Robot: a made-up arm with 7 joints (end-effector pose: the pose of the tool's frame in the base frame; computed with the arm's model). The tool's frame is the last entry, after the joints.
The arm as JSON. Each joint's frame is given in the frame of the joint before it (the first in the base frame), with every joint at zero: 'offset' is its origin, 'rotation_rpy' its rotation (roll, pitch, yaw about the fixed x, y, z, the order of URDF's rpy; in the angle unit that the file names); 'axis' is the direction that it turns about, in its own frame. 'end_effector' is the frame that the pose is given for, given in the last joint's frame.
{
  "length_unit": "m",
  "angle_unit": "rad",
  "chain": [
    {
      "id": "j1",
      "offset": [
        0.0,
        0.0,
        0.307
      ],
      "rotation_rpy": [
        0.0,
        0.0,
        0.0
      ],
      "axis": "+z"
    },
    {
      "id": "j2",
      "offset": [
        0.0,
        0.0,
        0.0
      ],
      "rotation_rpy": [
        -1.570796,
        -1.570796,
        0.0
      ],
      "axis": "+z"
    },
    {
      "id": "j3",
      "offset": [
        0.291,
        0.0,
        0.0
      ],
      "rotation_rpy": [
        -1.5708,
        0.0,
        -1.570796
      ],
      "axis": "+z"
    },
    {
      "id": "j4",
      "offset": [
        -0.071,
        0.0,
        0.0
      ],
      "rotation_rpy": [
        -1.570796,
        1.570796,
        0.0
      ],
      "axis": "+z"
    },
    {
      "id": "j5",
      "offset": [
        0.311,
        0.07,
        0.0
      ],
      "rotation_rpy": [
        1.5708,
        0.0,
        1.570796
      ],
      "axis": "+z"
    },
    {
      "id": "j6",
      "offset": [
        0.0,
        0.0,
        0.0
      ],
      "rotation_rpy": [
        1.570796,
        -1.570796,
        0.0
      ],
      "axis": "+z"
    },
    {
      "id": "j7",
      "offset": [
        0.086,
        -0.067,
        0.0
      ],
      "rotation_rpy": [
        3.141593,
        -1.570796,
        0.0
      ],
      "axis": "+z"
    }
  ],
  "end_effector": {
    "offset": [
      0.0,
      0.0,
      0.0
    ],
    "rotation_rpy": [
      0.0,
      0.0,
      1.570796
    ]
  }
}
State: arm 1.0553 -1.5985 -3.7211 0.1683 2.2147 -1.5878 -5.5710
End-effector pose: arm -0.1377 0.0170 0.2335 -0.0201 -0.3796 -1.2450
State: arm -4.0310 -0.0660 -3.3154 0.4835 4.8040 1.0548 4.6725
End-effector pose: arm 0.1175 -0.2980 0.2440 -1.5716 -1.9515 1.4556
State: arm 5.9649 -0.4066 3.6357 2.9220 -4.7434 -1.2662 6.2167
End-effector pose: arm -0.2835 0.1586 0.7938 -1.4856 0.4947 0.9662
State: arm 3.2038 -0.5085 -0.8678 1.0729 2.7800 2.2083 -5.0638
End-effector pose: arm -0.1440 0.2937 0.7115 -0.4117 0.5265 -2.5429
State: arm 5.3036 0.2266 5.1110 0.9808 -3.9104 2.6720 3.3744
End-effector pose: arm -0.1156 -0.3906 0.5148 0.5816 0.6522 1.8087
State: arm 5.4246 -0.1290 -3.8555 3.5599 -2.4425 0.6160 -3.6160
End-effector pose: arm -0.0586 -0.0962 0.9647 0.4386 0.7835 -1.1618
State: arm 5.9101 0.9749 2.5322 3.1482 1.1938 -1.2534 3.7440
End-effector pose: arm 0.5006 -0.1356 0.5524 -2.0320 0.9673 -1.0060
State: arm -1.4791 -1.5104 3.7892 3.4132 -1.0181 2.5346 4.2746
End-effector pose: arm 0.0305 0.5617 0.3019 -0.2105 2.8342 -1.0875
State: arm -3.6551 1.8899 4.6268 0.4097 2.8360 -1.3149 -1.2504
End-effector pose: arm 0.0335 0.1547 0.3370 0.7080 -1.2029 1.9081
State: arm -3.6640 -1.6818 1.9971 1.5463 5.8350 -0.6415 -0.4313
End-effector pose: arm 0.1859 -0.5210 0.0458 2.1141 0.8105 -0.2875
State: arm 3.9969 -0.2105 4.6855 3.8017 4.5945 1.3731 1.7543
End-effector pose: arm 0.2939 -0.0187 0.8352 -1.0860 1.2978 -0.1247
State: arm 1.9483 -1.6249 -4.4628 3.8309 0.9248 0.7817 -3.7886
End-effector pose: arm 0.4344 -0.4483 0.3259 -0.3338 2.3821 -1.0884
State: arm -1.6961 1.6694 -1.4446 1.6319 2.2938 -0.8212 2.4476
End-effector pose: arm -0.4339 -0.2581 0.3080 -1.3059 0.4352 2.2832
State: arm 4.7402 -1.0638 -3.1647 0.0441 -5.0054 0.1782 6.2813
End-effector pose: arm 0.0529 -0.0131 0.1018 2.0717 0.2107 -0.3286
